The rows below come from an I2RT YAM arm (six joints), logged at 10 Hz.
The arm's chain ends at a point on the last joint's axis. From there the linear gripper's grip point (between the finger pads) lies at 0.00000 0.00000 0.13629 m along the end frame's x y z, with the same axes.
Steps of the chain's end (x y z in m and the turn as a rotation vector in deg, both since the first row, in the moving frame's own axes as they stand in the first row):
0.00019 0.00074 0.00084 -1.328 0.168 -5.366
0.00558 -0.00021 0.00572 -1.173 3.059 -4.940
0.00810 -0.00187 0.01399 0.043 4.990 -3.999
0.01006 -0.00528 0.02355 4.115 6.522 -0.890
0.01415 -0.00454 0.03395 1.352 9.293 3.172
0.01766 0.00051 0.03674 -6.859 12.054 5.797
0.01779 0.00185 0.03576 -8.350 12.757 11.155
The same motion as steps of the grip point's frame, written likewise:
0.00074 0.00388 0.00080 -1.328 0.168 -5.366
0.01296 0.00226 0.00550 -1.173 3.059 -4.940
0.01994 -0.00239 0.01347 0.043 4.990 -3.999
0.02545 -0.01516 0.02232 4.115 6.522 -0.890
0.03623 -0.00713 0.03212 1.352 9.293 3.172
0.04518 0.01808 0.03277 -6.859 12.054 5.797
0.04567 0.02428 0.03098 -8.350 12.757 11.155

